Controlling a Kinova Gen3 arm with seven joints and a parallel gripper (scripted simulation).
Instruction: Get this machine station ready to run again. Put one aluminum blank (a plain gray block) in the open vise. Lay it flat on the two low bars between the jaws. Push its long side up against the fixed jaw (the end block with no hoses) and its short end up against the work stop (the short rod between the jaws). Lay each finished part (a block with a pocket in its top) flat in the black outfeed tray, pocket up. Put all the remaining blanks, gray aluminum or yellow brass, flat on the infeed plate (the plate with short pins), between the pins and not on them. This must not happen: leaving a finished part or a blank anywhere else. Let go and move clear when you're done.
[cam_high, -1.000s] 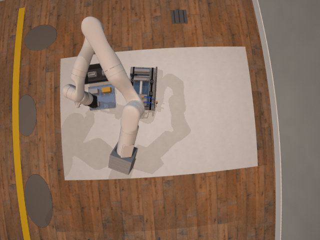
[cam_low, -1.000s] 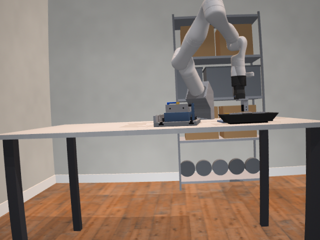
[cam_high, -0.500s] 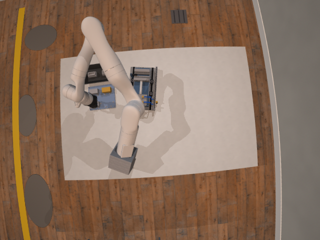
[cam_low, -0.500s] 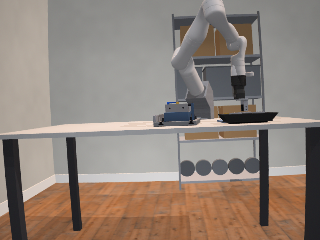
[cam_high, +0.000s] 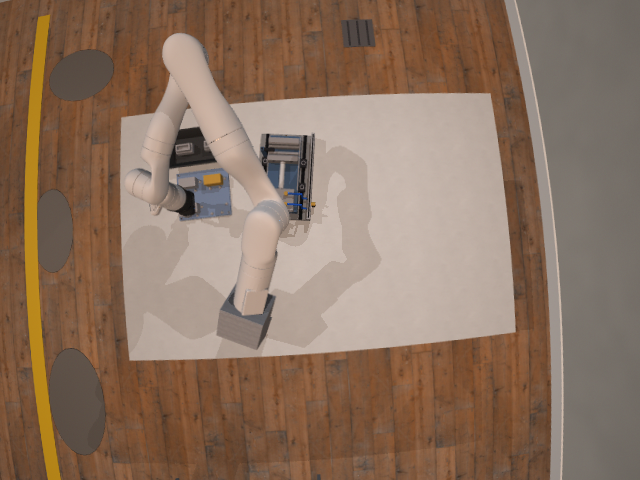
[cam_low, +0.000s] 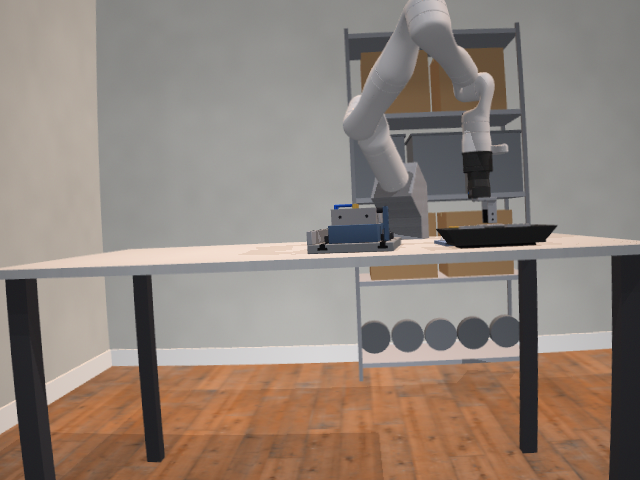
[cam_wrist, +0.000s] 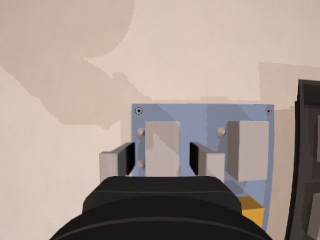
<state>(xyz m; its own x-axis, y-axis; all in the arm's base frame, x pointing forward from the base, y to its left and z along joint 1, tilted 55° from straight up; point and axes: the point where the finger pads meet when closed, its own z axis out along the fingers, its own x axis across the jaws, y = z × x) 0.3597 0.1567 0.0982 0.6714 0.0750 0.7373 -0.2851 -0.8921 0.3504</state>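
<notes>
The gray aluminum blank lies 4 cm below my hand. Also, from my hand: yellow brass blank 5 cm ahead, 12 cm to the right, 4 cm below; vise 6 cm behind, 34 cm to the right, 2 cm below; blue infeed plate 3 cm ahead, 6 cm to the right, 6 cm below.
</notes>
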